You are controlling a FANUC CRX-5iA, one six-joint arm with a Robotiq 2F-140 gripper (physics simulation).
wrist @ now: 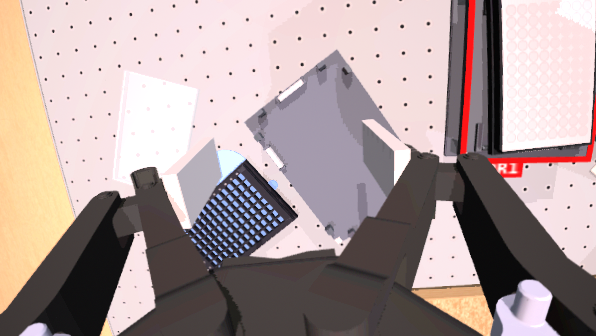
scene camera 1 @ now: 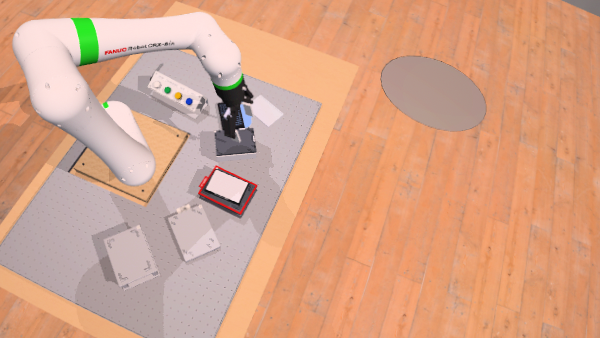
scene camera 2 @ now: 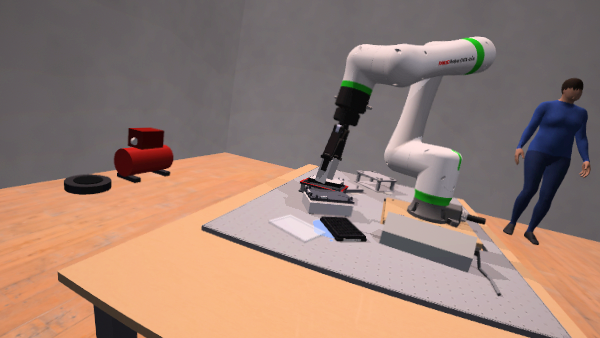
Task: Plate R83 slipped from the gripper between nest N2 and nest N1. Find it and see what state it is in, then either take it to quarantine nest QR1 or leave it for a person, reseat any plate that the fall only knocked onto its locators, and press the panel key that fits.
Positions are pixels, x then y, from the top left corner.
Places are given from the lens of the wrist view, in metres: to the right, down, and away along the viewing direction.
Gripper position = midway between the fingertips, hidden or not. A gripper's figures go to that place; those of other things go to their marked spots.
my gripper [wrist: 289, 149]: -0.01, -0.01, 0.21
white-lidded plate [wrist: 534, 61]: 0.19, -0.08, 0.22
clear lid [wrist: 156, 118]: -0.15, -0.05, 0.31
shaker station [wrist: 312, 130]: 0.01, -0.03, 0.25
The marked spots on the shaker station and the clear lid are 0.18 m apart.
